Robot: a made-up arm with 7 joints. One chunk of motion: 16 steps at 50 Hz.
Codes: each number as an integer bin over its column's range. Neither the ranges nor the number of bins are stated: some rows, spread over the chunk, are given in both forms.
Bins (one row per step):
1: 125 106 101 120 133 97
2: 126 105 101 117 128 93
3: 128 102 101 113 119 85
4: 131 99 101 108 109 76
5: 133 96 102 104 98 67
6: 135 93 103 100 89 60
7: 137 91 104 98 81 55
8: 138 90 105 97 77 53
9: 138 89 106 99 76 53
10: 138 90 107 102 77 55
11: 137 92 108 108 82 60
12: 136 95 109 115 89 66
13: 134 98 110 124 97 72
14: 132 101 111 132 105 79
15: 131 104 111 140 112 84
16: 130 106 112 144 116 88
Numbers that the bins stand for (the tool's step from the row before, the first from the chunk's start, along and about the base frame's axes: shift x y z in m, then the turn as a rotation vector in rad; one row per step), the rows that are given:
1: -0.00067 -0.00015 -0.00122 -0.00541 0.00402 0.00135
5: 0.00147 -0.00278 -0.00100 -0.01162 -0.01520 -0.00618
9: 0.00280 -0.00462 -0.00014 -0.01356 -0.02727 -0.00970
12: 0.00227 -0.00304 0.00051 -0.00735 -0.02014 -0.00644
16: 0.00067 -0.00015 0.00116 0.00391 -0.00531 -0.00091
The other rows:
2: -0.00040 -0.00041 -0.00122 -0.00658 0.00127 0.00034
3: 0.00013 -0.00120 -0.00122 -0.00813 -0.00367 -0.00167
4: 0.00093 -0.00199 -0.00122 -0.01007 -0.00916 -0.00393
6: 0.00200 -0.00356 -0.00078 -0.01318 -0.02014 -0.00794
7: 0.00253 -0.00409 -0.00057 -0.01395 -0.02453 -0.00920
8: 0.00280 -0.00435 -0.00035 -0.01434 -0.02673 -0.00970
10: 0.00280 -0.00435 0.00008 -0.01240 -0.02673 -0.00920
11: 0.00253 -0.00383 0.00029 -0.01007 -0.02398 -0.00794
13: 0.00173 -0.00225 0.00073 -0.00386 -0.01575 -0.00493
14: 0.00120 -0.00146 0.00094 -0.00075 -0.01135 -0.00317
15: 0.00093 -0.00067 0.00094 0.00235 -0.00751 -0.00192

